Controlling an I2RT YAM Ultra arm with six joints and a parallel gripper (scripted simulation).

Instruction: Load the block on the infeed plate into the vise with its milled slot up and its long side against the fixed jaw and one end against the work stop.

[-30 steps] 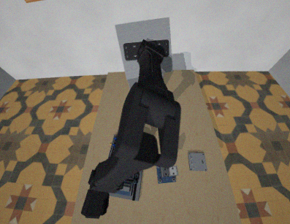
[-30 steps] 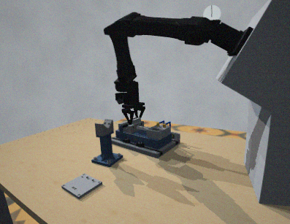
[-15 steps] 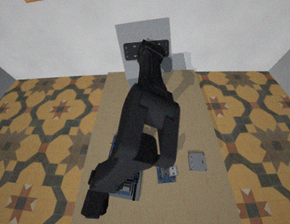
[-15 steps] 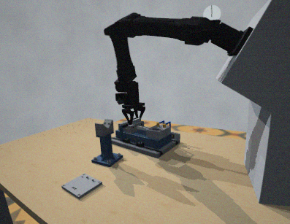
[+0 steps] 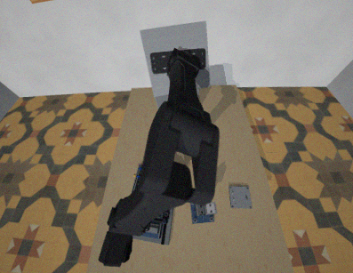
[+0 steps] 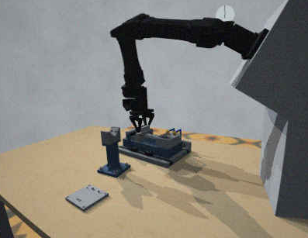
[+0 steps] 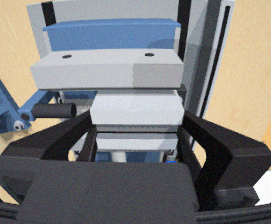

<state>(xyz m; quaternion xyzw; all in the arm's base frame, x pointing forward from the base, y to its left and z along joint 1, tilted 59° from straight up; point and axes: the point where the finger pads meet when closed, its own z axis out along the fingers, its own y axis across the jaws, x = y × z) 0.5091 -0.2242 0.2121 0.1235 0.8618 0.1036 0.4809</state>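
Right now the part is 1 cm above my hand. Round my hand: fixed jaw 4 cm ahead, 1 cm to the left, 2 cm below; then moving jaw 2 cm behind, 3 cm to the left, 2 cm below; then work stop 2 cm ahead, 7 cm to the left, 1 cm below.
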